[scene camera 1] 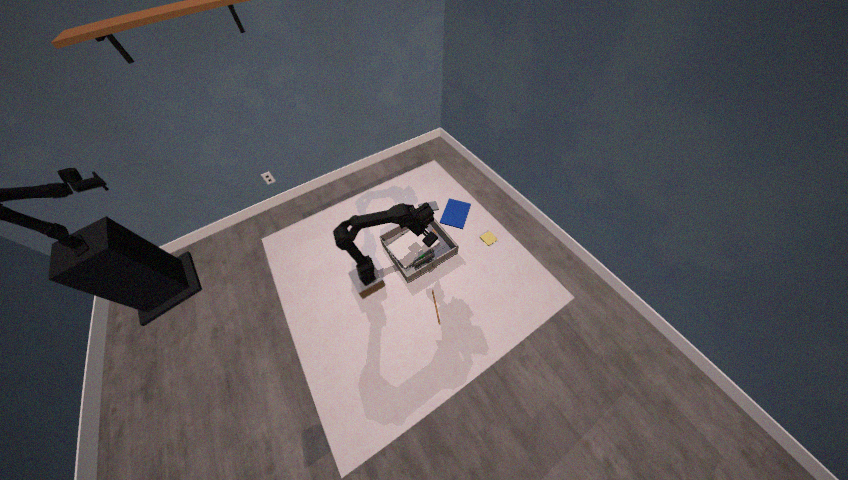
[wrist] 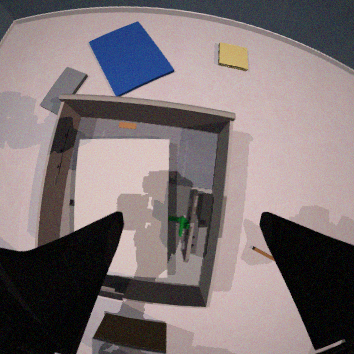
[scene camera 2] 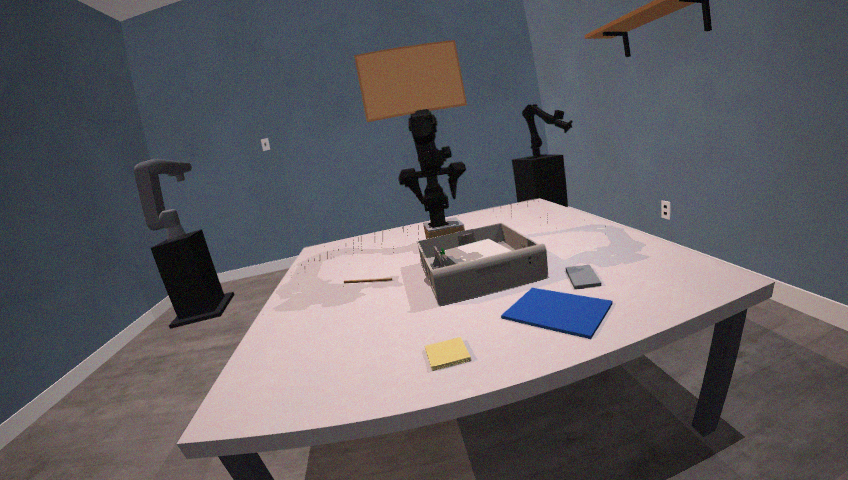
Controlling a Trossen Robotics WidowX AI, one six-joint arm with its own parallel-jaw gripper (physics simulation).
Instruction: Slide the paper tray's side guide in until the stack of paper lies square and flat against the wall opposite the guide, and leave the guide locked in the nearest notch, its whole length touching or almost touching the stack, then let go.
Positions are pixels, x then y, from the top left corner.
Scene:
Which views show the white paper stack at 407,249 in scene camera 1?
Scene camera 1, the wrist view and scene camera 2: all of them.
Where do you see a white paper stack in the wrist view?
At 130,175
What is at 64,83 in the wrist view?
A small grey block.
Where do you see a blue book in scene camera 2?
577,315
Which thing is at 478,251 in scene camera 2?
A white paper stack.

